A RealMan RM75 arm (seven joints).
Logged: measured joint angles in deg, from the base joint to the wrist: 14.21, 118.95, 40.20, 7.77, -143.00, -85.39, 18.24; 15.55, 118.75, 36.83, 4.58, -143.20, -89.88, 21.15; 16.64, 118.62, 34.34, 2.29, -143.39, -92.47, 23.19; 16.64, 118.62, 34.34, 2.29, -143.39, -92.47, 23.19; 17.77, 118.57, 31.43, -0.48, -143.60, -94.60, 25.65; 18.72, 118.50, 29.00, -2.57, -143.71, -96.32, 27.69; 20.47, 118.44, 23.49, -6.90, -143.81, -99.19, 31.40; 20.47, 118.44, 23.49, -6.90, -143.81, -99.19, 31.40; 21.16, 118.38, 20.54, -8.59, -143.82, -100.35, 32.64; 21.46, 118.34, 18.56, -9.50, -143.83, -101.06, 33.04; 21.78, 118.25, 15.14, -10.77, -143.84, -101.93, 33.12; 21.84, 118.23, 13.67, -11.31, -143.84, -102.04, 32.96; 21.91, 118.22, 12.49, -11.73, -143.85, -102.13, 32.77; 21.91, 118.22, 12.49, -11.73, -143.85, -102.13, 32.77; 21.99, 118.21, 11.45, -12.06, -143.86, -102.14, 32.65; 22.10, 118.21, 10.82, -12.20, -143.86, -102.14, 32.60; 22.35, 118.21, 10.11, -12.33, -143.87, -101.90, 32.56; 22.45, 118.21, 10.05, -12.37, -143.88, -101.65, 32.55; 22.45, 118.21, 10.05, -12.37, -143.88, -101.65, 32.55; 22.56, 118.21, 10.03, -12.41, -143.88, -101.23, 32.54; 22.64, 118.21, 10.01, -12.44, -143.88, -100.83, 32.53; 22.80, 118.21, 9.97, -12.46, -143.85, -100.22, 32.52; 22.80, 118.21, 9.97, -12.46, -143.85, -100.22, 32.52
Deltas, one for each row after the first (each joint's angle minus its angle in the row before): 1.34, -0.20, -3.37, -3.19, -0.20, -4.49, 2.91; 1.09, -0.13, -2.49, -2.29, -0.19, -2.59, 2.04; 0.00, 0.00, 0.00, 0.00, 0.00, 0.00, 0.00; 1.13, -0.05, -2.91, -2.77, -0.21, -2.13, 2.46; 0.95, -0.07, -2.43, -2.09, -0.11, -1.72, 2.04; 1.75, -0.06, -5.51, -4.33, -0.10, -2.87, 3.71; 0.00, 0.00, 0.00, 0.00, 0.00, 0.00, 0.00; 0.69, -0.06, -2.95, -1.69, -0.01, -1.16, 1.24; 0.30, -0.04, -1.98, -0.91, -0.01, -0.71, 0.40; 0.32, -0.09, -3.42, -1.27, -0.01, -0.87, 0.08; 0.06, -0.02, -1.47, -0.54, 0.00, -0.11, -0.16; 0.07, -0.01, -1.18, -0.42, -0.01, -0.09, -0.19; 0.00, 0.00, 0.00, 0.00, 0.00, 0.00, 0.00; 0.08, -0.01, -1.04, -0.33, -0.01, -0.01, -0.12; 0.11, 0.00, -0.63, -0.14, 0.00, 0.00, -0.05; 0.25, 0.00, -0.71, -0.13, -0.01, 0.24, -0.04; 0.10, 0.00, -0.06, -0.04, -0.01, 0.25, -0.01; 0.00, 0.00, 0.00, 0.00, 0.00, 0.00, 0.00; 0.11, 0.00, -0.02, -0.04, 0.00, 0.42, -0.01; 0.08, 0.00, -0.02, -0.03, 0.00, 0.40, -0.01; 0.16, 0.00, -0.04, -0.02, 0.03, 0.61, -0.01; 0.00, 0.00, 0.00, 0.00, 0.00, 0.00, 0.00
